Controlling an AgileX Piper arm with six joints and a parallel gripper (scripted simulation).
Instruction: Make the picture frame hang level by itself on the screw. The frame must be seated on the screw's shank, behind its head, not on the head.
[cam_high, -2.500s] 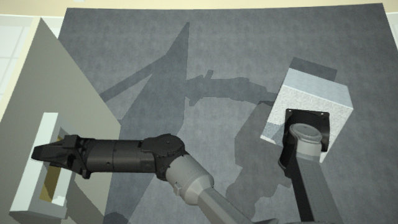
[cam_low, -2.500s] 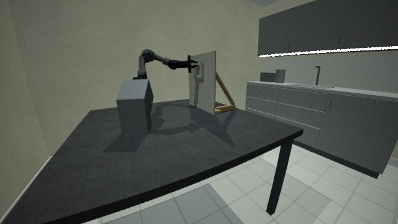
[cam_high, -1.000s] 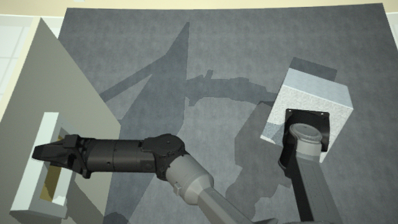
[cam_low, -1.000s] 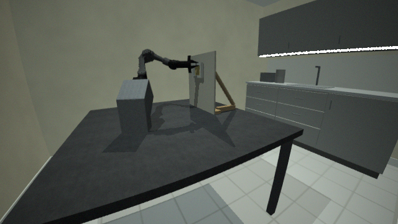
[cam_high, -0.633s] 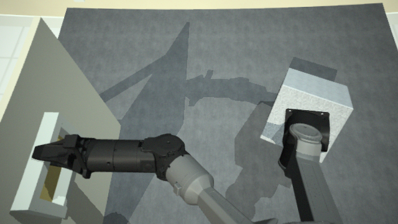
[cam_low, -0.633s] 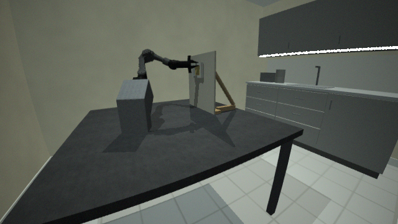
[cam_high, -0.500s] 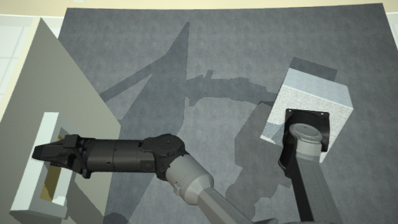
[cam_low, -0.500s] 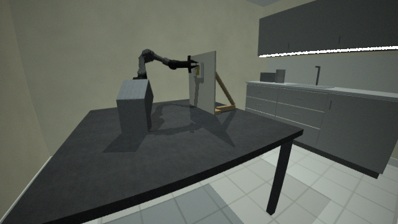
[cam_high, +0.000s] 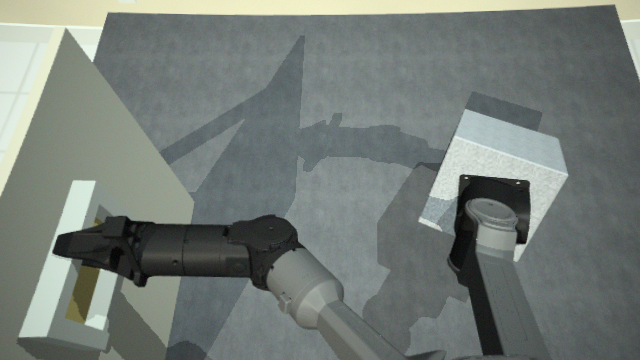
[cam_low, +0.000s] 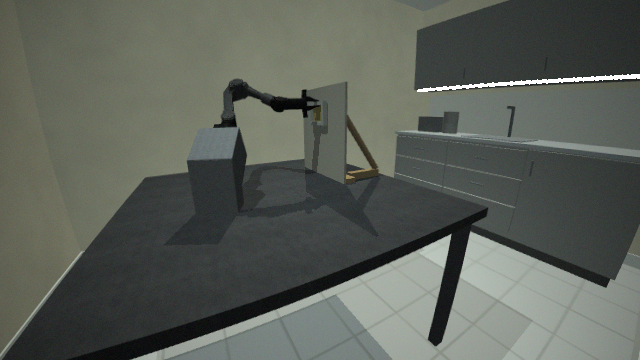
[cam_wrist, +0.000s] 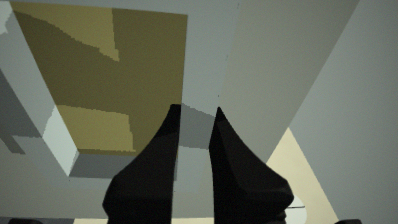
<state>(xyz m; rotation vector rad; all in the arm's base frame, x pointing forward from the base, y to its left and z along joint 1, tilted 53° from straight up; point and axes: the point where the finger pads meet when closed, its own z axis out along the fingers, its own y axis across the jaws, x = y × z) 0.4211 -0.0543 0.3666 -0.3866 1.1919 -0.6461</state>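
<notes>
My hand is 50 mm above the picture frame, 10 mm to the right of it and 10 mm short of it. Also, from my hand: grey wall panel: 160 mm below, 30 mm ahead.
</notes>
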